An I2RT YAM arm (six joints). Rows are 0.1 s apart.
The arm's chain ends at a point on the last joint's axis. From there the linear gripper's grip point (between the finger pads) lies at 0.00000 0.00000 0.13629 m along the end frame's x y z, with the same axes.
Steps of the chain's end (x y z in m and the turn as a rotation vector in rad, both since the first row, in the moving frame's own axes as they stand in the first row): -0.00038, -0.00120, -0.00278, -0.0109, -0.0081, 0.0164; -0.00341, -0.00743, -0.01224, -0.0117, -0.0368, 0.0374; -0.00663, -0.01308, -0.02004, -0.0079, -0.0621, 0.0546; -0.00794, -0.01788, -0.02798, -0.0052, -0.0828, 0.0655; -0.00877, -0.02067, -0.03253, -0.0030, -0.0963, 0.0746; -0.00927, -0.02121, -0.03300, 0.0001, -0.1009, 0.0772; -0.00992, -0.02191, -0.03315, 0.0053, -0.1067, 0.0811
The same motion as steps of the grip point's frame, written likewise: -0.00150, 0.00028, -0.00279, -0.0109, -0.0081, 0.0164; -0.00845, -0.00593, -0.01234, -0.0117, -0.0368, 0.0374; -0.01511, -0.01224, -0.02031, -0.0079, -0.0621, 0.0546; -0.01923, -0.01754, -0.02845, -0.0052, -0.0828, 0.0655; -0.02188, -0.02075, -0.03316, -0.0030, -0.0963, 0.0746; -0.02298, -0.02175, -0.03369, 0.0001, -0.1009, 0.0772; -0.02439, -0.02322, -0.03393, 0.0053, -0.1067, 0.0811
